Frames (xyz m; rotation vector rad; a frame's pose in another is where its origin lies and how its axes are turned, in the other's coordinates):
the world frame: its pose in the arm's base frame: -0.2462 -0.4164 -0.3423 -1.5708 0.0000 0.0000
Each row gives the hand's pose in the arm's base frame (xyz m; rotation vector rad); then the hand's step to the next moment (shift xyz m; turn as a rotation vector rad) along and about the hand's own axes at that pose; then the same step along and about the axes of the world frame.
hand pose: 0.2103 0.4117 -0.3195 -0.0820 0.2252 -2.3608
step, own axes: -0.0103 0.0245 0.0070 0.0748 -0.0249 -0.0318
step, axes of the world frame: 0.0251 -0.0024 -0.0110 -0.0747 0.0271 -0.0302
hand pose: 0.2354 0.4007 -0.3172 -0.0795 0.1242 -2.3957
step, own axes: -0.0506 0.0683 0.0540 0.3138 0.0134 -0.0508
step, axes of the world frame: 0.0880 -0.0449 -0.0194 -0.2265 0.0449 -0.2188
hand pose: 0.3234 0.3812 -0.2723 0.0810 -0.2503 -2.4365
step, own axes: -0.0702 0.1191 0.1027 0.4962 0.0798 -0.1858
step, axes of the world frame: 0.1161 -0.1240 -0.0284 -0.3085 0.1626 -0.4069
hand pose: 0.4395 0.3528 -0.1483 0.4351 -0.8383 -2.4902
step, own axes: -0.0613 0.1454 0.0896 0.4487 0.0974 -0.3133
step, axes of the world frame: 0.0610 -0.1688 -0.0265 -0.2075 0.2419 -0.4554
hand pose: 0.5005 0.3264 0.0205 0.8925 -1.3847 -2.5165
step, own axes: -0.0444 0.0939 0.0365 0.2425 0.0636 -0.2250
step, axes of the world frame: 0.0009 -0.1096 -0.0099 -0.0830 0.1443 -0.2929
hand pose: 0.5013 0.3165 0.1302 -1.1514 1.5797 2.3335
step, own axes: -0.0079 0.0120 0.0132 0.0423 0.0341 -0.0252
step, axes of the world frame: -0.0070 -0.0164 0.0080 -0.0326 0.0053 -0.0500
